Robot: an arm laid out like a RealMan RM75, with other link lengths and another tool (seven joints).
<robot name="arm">
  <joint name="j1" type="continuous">
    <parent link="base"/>
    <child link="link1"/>
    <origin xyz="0 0 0.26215"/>
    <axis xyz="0 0 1"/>
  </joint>
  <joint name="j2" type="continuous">
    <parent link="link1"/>
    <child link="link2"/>
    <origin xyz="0 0 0" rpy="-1.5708 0 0"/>
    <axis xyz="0 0 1"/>
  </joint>
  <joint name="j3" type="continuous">
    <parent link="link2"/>
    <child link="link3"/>
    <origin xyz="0 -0.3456 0" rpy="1.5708 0 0"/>
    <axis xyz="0 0 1"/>
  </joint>
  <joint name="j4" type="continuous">
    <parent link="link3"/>
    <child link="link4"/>
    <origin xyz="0 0 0" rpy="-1.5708 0 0"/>
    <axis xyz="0 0 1"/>
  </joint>
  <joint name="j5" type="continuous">
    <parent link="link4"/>
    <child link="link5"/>
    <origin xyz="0 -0.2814 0" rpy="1.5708 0 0"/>
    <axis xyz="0 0 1"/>
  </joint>
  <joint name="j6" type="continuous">
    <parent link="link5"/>
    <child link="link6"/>
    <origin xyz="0 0 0" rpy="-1.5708 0 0"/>
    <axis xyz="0 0 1"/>
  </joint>
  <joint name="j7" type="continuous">
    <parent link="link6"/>
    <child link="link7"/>
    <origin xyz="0 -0.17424 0" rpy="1.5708 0 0"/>
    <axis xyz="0 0 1"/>
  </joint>
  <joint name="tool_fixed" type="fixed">
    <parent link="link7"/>
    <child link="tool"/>
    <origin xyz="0.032 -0.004 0.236" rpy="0 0.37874 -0.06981"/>
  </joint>
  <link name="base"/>
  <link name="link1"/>
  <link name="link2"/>
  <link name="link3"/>
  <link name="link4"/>
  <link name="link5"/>
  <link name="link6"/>
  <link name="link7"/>
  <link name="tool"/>
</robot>
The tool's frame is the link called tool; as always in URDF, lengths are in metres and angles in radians. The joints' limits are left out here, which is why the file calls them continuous.
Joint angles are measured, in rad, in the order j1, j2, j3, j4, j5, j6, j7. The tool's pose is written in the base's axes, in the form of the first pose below.
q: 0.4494 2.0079 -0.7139 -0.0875 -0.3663 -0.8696 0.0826
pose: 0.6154 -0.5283 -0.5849 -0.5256 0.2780 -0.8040 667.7 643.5 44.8
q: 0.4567 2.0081 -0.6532 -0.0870 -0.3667 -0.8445 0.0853
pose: 0.5744 -0.5290 -0.6247 -0.5412 0.3272 -0.7746 682.2 638.6 53.4
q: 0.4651 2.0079 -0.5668 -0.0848 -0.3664 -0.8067 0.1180
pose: 0.4938 -0.5167 -0.6994 -0.5806 0.4028 -0.7076 704.1 628.8 62.0
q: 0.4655 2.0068 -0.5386 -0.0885 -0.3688 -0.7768 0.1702
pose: 0.4353 -0.5055 -0.7450 -0.6158 0.4364 -0.6560 715.5 623.5 61.4
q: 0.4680 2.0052 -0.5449 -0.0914 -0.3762 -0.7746 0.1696
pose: 0.4457 -0.5098 -0.7358 -0.6130 0.4252 -0.6659 712.1 627.4 61.1
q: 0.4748 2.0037 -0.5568 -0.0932 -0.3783 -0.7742 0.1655
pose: 0.4608 -0.5126 -0.7245 -0.6102 0.4097 -0.6780 705.5 634.6 60.5
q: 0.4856 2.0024 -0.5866 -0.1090 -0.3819 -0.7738 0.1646
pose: 0.4957 -0.5099 -0.7030 -0.6047 0.3783 -0.7009 689.6 650.2 63.0
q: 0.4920 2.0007 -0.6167 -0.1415 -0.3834 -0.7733 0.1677
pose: 0.5362 -0.4942 -0.6843 -0.5951 0.3535 -0.7217 672.2 666.4 74.9
